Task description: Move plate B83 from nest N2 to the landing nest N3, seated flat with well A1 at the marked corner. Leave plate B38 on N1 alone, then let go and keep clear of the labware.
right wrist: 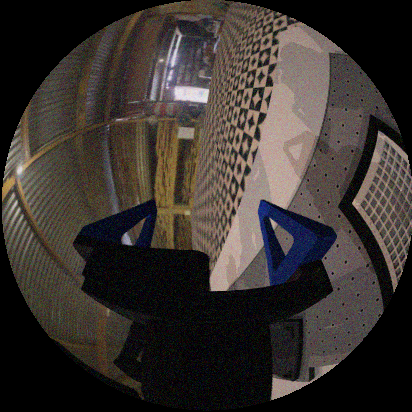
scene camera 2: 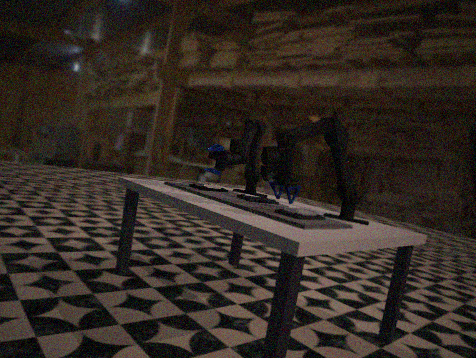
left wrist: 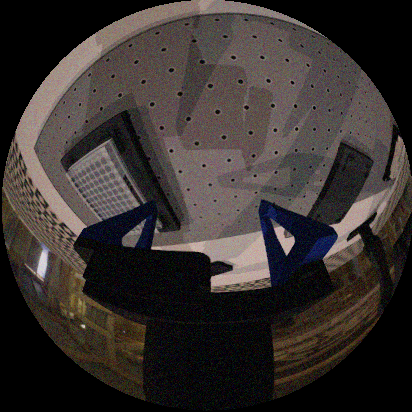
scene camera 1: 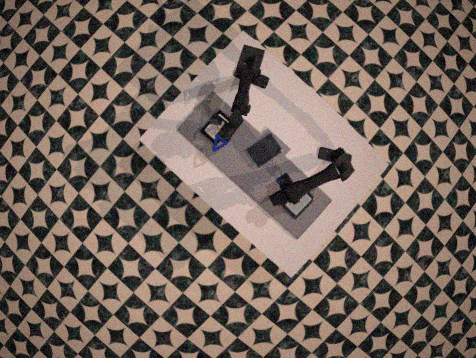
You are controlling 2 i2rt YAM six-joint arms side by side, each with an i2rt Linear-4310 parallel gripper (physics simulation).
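Observation:
A pale plate with round wells (scene camera 1: 300, 204) (left wrist: 100, 185) sits in a dark nest (left wrist: 145, 170) at the right of scene camera 1. A pale plate with a square grid (scene camera 1: 213, 130) (right wrist: 390, 185) sits in another dark nest (right wrist: 362, 165) at the left. The middle nest (scene camera 1: 264, 150) (scene camera 2: 255, 198) (left wrist: 345, 182) is dark, with no pale plate visible on it. Labels and the marked corner cannot be read. My left gripper (scene camera 2: 285, 197) (left wrist: 207, 205) is open and empty above the board near the round-well plate. My right gripper (scene camera 2: 212, 160) (right wrist: 207, 204) is open and empty, pointing sideways above the grid plate's nest.
The nests stand in a row on a grey perforated board (scene camera 1: 300, 230) (left wrist: 215, 165) on a pale table (scene camera 1: 290, 257) (scene camera 2: 350, 242). The two dark arms reach over the board from the table's far side. Their shadows fall across board and table.

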